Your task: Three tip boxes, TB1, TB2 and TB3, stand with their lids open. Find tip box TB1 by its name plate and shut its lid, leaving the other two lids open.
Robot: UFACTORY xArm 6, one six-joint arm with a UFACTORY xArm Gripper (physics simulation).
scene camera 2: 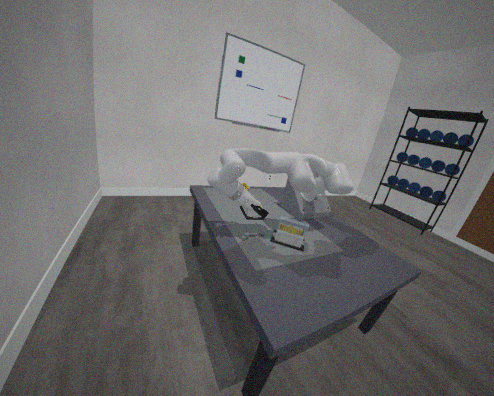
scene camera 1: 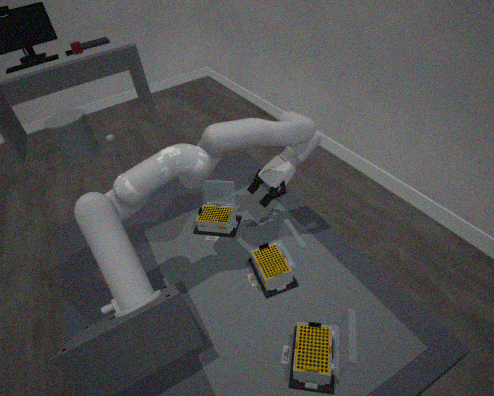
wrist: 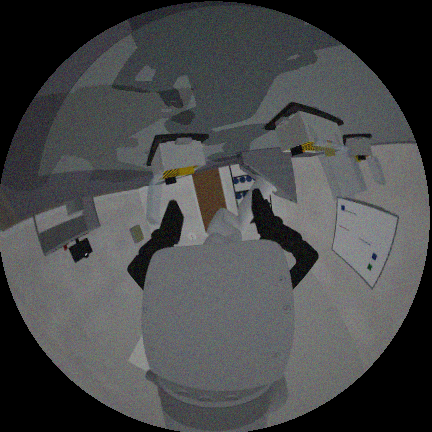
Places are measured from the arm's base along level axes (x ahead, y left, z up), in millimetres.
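Where they show: gripper, between the fingertips: (scene camera 2: 261,210) (scene camera 1: 255,198) (wrist: 214,202); arm's base, origin of its link: (scene camera 1: 139,305) (wrist: 265,181).
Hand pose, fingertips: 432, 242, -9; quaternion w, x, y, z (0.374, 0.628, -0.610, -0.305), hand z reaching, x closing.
Observation:
Things, the pixels of their top centre, and the offset from my fingertips, as dx, dy, dz. "pt": a spot on its surface instead. Level surfaces: height alone.
- far lid, a spot on its surface: (scene camera 1: 219,192) pt -90, +132, -27
- middle lid, a spot on its surface: (scene camera 1: 295,233) pt +29, -222, +18
- far box, a spot on its surface: (scene camera 1: 212,238) pt -174, +20, -124
- middle box, a spot on its surface: (scene camera 1: 252,280) pt -119, -211, -124
- grey mat, height of its surface: dz -126
- dark table, height of its surface: dz -129
Three white tip boxes with yellow racks stand with clear lids open: the far one (scene camera 1: 216,226) (scene camera 2: 289,240) (wrist: 179,156), the middle one (scene camera 1: 272,265) (wrist: 292,132) and the near one (scene camera 1: 313,350) (wrist: 357,147), as named from scene camera 1. The far lid (scene camera 1: 219,192), middle lid (scene camera 1: 295,233) and near lid (scene camera 1: 352,335) are raised. The name plates by the far box (scene camera 1: 212,238), middle box (scene camera 1: 252,280) and near box (scene camera 1: 285,354) are too small to read, so I cannot tell which is TB1. My gripper (scene camera 1: 259,195) (wrist: 214,202) is open and empty, apart from the boxes, right of the far box in scene camera 1.
The boxes stand on a grey mat (scene camera 1: 225,300) on the dark table (scene camera 2: 310,300). The arm's base block (scene camera 1: 135,345) is at the table's side. A desk (scene camera 1: 75,75) with a monitor, a whiteboard (scene camera 2: 260,70) and a shelf rack (scene camera 2: 445,115) stand away from the table.

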